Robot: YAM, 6 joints.
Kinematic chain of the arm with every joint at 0, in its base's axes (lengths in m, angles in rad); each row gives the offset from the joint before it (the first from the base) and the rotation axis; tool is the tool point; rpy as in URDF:
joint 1: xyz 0 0 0.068 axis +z
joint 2: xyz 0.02 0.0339 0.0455 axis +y
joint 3: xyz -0.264 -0.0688 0 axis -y
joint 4: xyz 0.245 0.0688 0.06 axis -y
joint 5: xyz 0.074 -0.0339 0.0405 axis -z
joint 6: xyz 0.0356 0 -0.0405 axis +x
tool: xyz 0 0 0 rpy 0 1.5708 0
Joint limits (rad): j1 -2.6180..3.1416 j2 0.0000..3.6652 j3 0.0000..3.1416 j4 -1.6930..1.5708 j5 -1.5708..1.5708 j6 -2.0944..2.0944
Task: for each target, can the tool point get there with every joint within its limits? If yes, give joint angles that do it. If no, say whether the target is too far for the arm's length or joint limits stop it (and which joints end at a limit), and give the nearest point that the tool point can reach.
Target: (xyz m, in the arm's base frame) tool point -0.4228 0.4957 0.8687
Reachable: no: too far | nearest point -0.2735 0.3207 0.5936 | short by 0.359 m
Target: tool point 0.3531 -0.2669 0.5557
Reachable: yes | joints -0.6830 2.1338 2.6142 0.0389 -0.4600 -0.0297
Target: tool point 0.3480 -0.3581 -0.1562
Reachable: yes | joints -0.7766 3.1637 2.2478 -0.4825 0.3299 1.4880
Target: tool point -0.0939 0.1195 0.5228
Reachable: yes | joints -0.7556 0.3989 1.2132 1.2897 -0.6884 -0.2064
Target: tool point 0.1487 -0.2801 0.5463
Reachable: yes | joints 1.9506 0.4953 2.2995 -0.3781 1.2950 1.2080
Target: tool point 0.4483 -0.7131 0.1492
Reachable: no: too far | nearest point 0.3434 -0.5463 0.1406 | short by 0.197 m
